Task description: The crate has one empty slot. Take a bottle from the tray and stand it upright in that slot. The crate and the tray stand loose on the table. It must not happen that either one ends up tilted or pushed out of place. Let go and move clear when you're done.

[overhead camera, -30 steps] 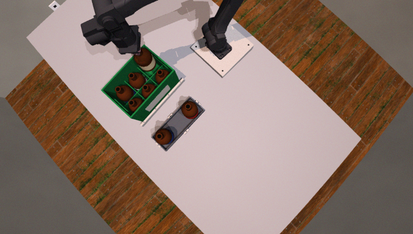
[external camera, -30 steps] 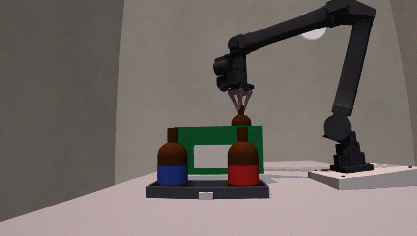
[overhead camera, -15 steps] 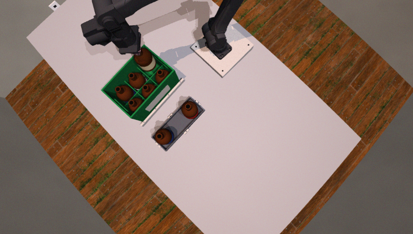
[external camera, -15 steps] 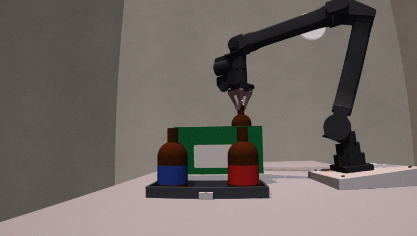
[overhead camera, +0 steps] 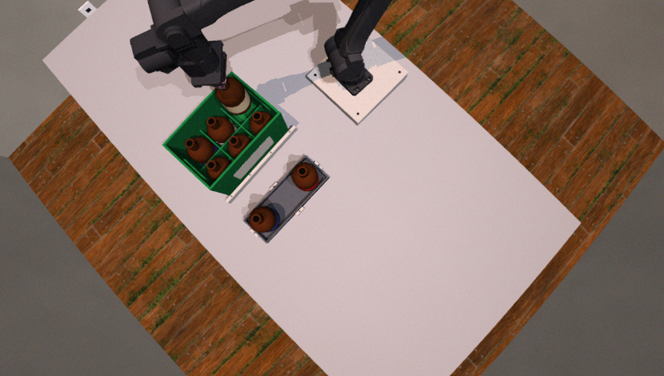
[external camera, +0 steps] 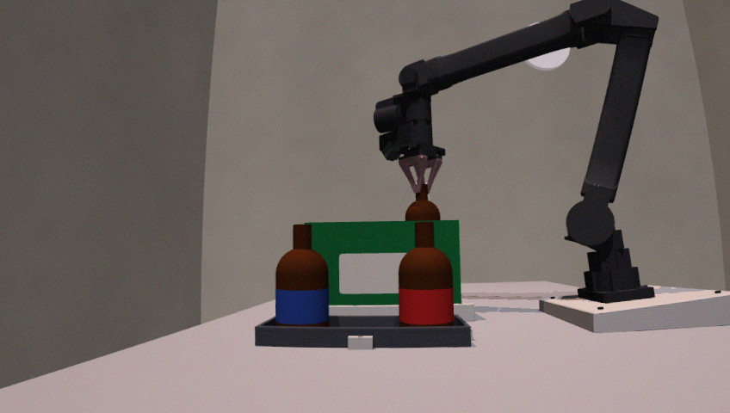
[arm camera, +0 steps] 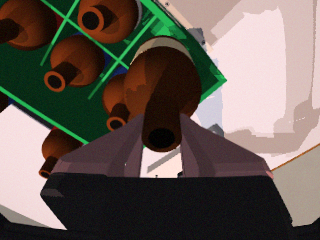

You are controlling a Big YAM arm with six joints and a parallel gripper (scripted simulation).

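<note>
My hand is 17 cm above the green crate, 8 cm short of it and 5 cm to the right of it. Also, from my hand: dark tray 28 cm to the left, 24 cm below, 8 cm ahead.
</note>
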